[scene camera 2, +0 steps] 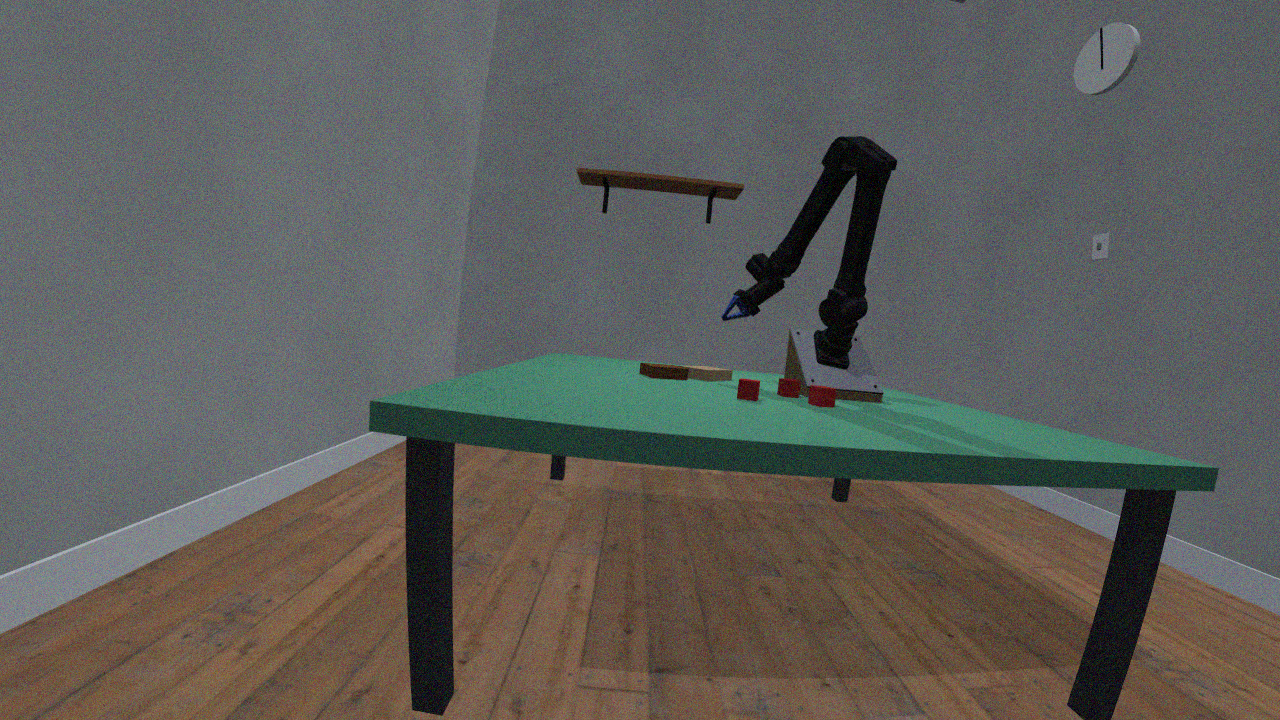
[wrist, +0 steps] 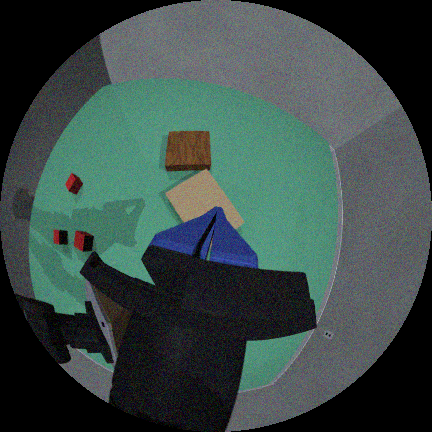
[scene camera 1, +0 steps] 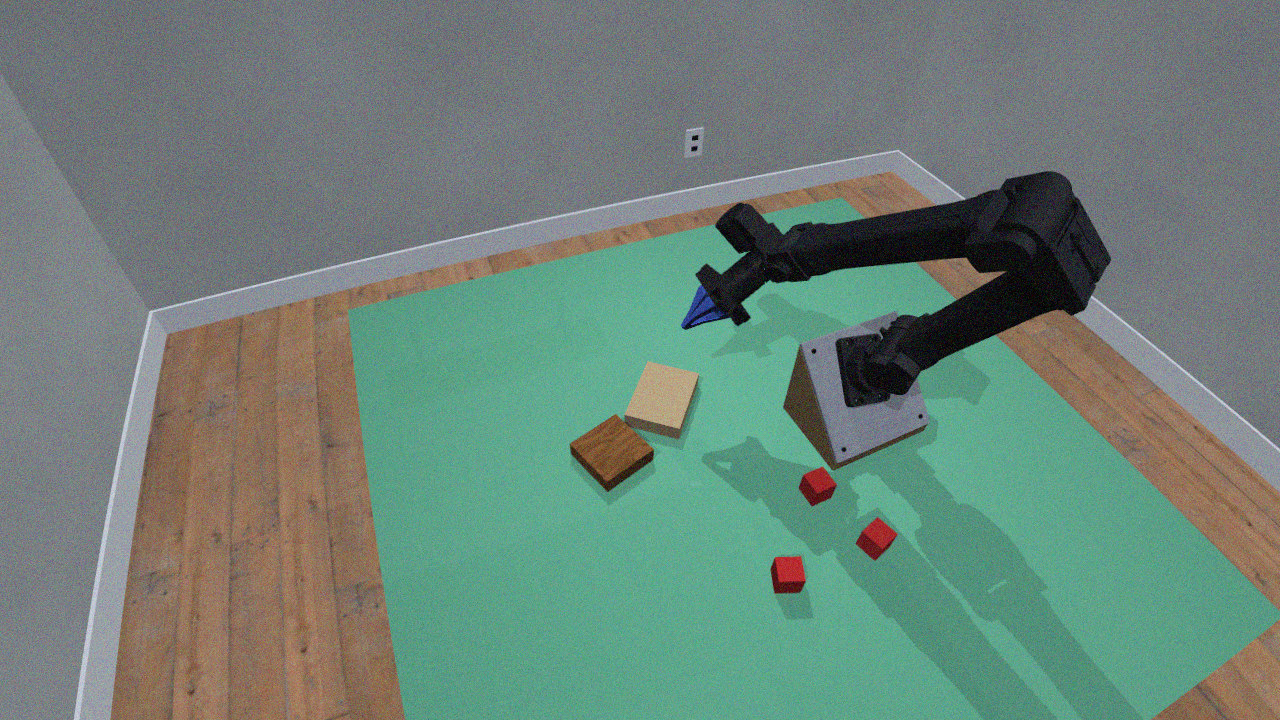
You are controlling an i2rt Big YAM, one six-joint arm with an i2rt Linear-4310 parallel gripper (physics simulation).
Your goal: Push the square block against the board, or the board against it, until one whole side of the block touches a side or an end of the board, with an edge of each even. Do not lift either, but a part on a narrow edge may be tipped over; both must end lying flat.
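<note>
The dark brown square block lies flat. The pale rectangular board lies flat beside it, on the side nearer the back wall. The two stand at an angle. In the wrist view one corner of the board is close to the block's near side; whether they touch I cannot tell. My gripper is shut and empty, well above the table. In the wrist view its blue fingers cover part of the board's near end.
Three small red cubes stand on the green table, one of them farthest from the arm's wedge-shaped base. The arm's shadow falls across the table near the cubes.
</note>
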